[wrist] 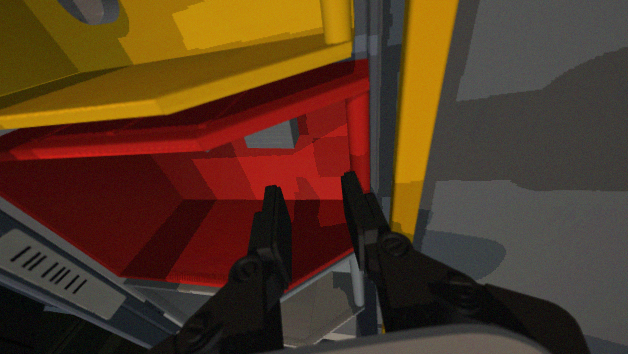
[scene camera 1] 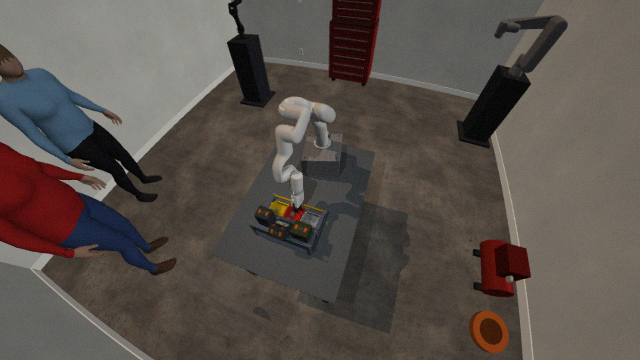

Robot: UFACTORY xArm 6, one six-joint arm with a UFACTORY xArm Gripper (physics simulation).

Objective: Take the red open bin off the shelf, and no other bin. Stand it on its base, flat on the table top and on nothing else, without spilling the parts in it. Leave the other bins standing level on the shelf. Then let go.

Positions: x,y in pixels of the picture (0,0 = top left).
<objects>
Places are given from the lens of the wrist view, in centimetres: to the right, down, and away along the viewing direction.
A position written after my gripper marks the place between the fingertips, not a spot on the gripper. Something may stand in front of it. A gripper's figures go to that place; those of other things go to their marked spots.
my gripper (wrist: pixel 313 198): 0, 1, 12
red open bin (wrist: pixel 140 196): -13, 2, 17
yellow bin (wrist: pixel 66 71): -15, -6, 13
light grey bin (wrist: pixel 315 308): 0, 13, 22
grey part (wrist: pixel 284 135): -2, -2, 13
The marked spots on the yellow bin and the grey part are 13 cm apart.
</objects>
